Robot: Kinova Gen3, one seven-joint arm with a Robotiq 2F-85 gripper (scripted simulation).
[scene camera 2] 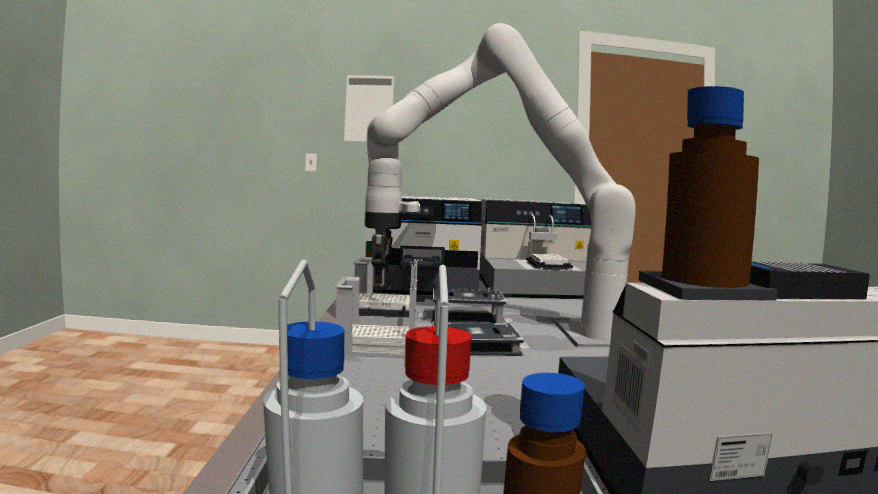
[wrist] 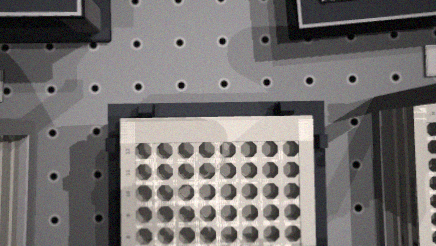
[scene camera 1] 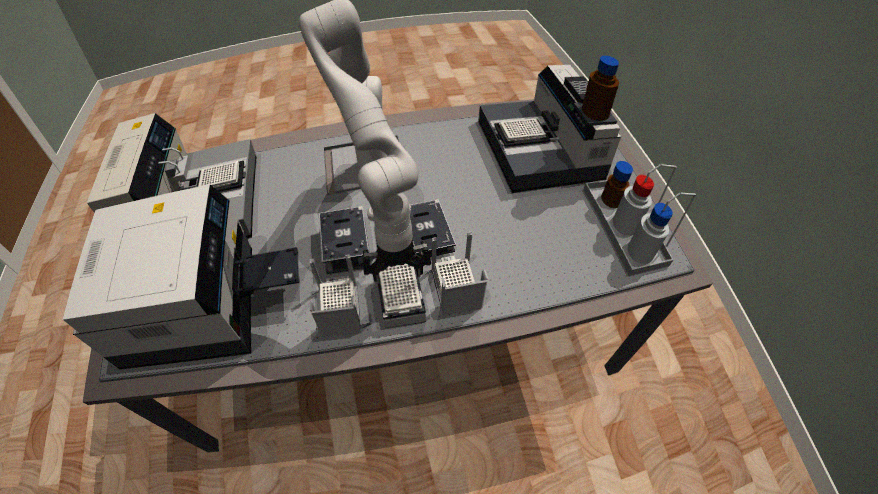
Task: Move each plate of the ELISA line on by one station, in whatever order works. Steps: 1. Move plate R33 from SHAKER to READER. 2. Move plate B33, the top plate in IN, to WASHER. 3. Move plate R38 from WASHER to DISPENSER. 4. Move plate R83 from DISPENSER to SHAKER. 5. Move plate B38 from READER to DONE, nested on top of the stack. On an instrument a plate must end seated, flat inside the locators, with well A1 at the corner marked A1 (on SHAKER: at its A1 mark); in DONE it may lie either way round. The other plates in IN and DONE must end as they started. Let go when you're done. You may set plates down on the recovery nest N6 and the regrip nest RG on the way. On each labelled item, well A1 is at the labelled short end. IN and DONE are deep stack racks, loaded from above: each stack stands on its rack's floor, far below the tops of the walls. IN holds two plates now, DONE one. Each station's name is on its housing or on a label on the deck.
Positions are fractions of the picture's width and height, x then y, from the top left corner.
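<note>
Through scene camera 1 I see a white well plate (scene camera 1: 0.46,0.57), another white well plate (scene camera 1: 0.26,0.35), a white well plate (scene camera 1: 0.59,0.26) and a further white well plate (scene camera 1: 0.38,0.59). The same camera shows me a reader tray (scene camera 1: 0.32,0.54) and a nest N6 (scene camera 1: 0.50,0.46). Scene camera 2 gives me my gripper (scene camera 2: 0.43,0.57), along with a white well plate (scene camera 2: 0.41,0.68).
</note>
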